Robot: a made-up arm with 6 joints.
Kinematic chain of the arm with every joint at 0, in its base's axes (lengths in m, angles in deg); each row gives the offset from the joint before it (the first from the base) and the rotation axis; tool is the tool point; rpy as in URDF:
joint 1: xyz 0 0 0.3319 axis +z
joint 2: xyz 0 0 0 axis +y
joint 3: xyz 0.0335 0 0.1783 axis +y
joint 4: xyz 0.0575 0 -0.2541 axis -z
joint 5: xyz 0 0 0 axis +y
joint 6: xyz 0.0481 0 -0.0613 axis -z
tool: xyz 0 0 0 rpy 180 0 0
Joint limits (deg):
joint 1: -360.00..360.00
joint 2: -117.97..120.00
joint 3: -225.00..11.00
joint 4: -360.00..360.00
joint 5: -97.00..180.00
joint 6: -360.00..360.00
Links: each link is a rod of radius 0.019 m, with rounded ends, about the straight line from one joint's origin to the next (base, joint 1, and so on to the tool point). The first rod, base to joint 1, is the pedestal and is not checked.
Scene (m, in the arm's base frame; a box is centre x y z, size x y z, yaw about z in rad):
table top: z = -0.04
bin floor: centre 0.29 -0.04 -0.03 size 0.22 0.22 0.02 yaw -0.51
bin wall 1: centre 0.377 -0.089 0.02 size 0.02 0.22 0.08 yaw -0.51
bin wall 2: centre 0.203 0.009 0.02 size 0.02 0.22 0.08 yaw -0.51
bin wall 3: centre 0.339 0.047 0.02 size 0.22 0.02 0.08 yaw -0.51
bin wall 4: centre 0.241 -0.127 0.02 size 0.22 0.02 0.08 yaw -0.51
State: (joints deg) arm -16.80 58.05 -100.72 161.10 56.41 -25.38
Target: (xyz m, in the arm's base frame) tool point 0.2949 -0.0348 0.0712
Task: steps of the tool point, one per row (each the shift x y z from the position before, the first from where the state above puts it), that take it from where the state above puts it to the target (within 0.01 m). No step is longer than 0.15 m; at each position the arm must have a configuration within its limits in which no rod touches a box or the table.
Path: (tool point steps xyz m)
1: -0.0573 0.0475 -0.0822
2: -0.0815 0.0404 -0.0579

